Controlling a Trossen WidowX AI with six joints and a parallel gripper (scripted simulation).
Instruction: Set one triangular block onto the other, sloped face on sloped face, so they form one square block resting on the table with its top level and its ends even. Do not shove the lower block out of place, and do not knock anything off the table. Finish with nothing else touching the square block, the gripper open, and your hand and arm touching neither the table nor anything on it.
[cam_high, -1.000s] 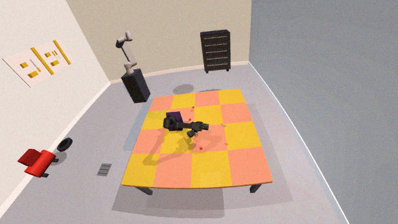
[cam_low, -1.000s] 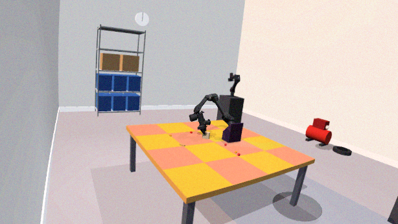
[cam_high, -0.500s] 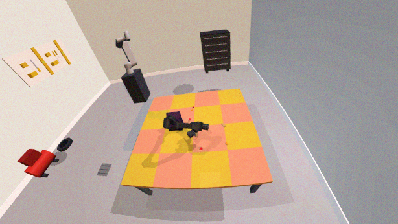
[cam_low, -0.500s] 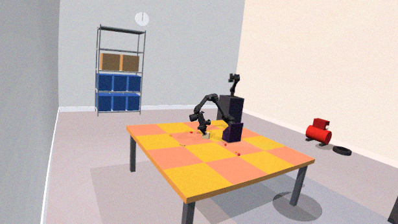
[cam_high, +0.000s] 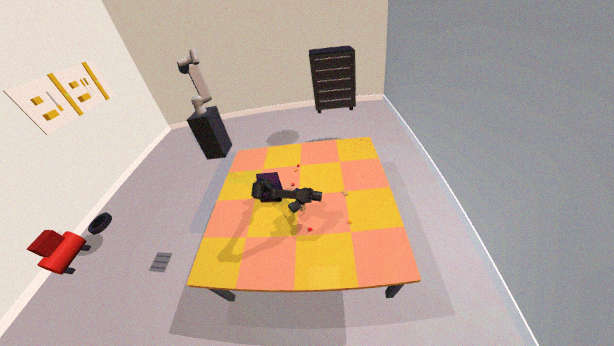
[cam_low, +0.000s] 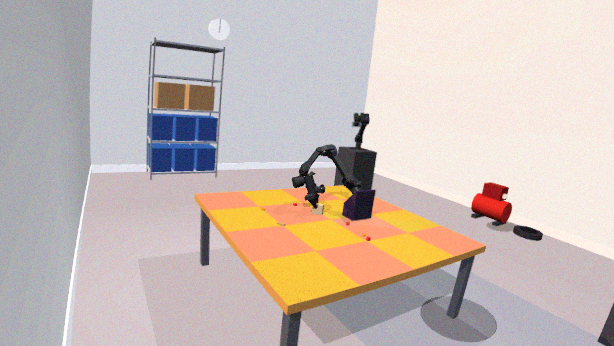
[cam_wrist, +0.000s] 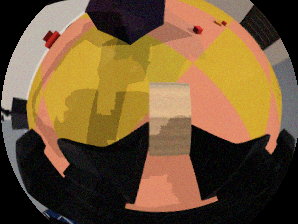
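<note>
Right now the triangular block is 1 cm ahead of my gripper tip, 1 cm to the right of it and 1 cm above it.
</note>
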